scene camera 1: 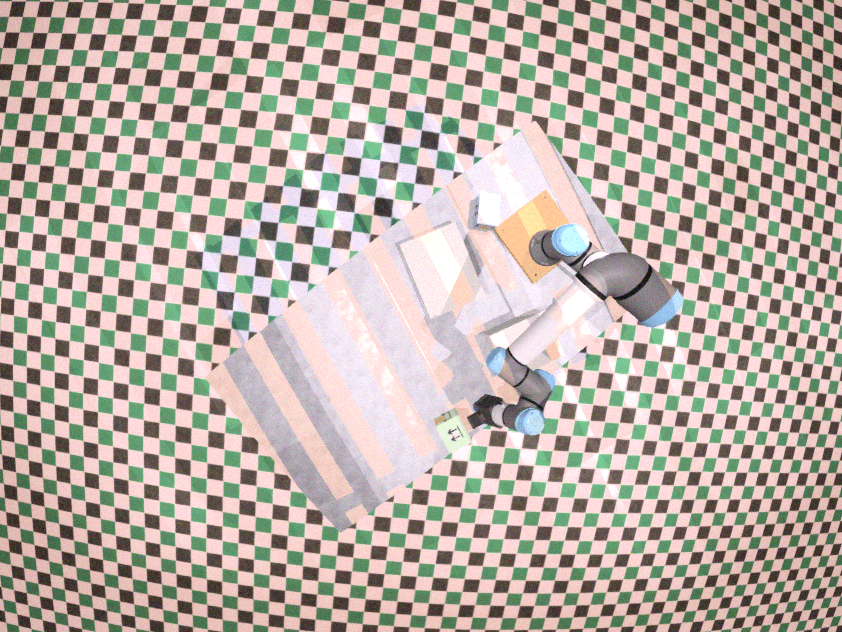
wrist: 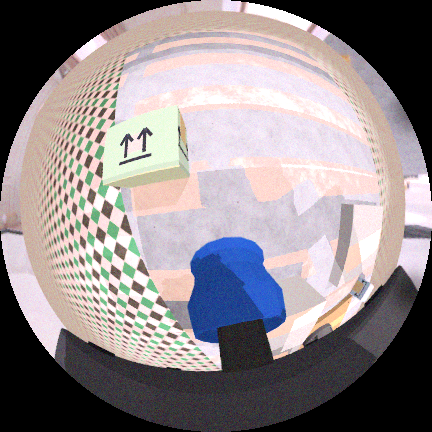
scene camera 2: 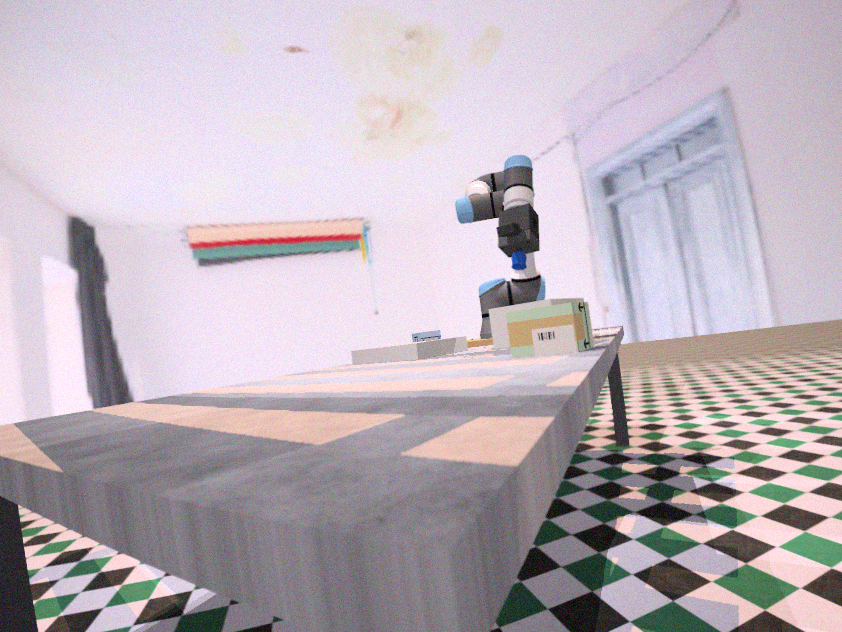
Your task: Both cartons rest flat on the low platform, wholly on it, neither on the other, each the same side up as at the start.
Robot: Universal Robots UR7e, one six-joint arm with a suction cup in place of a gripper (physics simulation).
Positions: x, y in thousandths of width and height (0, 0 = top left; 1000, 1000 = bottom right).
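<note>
My suction cup (wrist: 536, 661) is carrying nothing, and it is 240 mm from the middle of a carton (scene camera 2: 670, 520). On the table rest a low platform (scene camera 1: 522, 417) and a carton (scene camera 1: 579, 327). Scene camera 2 shows me the platform (scene camera 2: 505, 553) as well.
</note>
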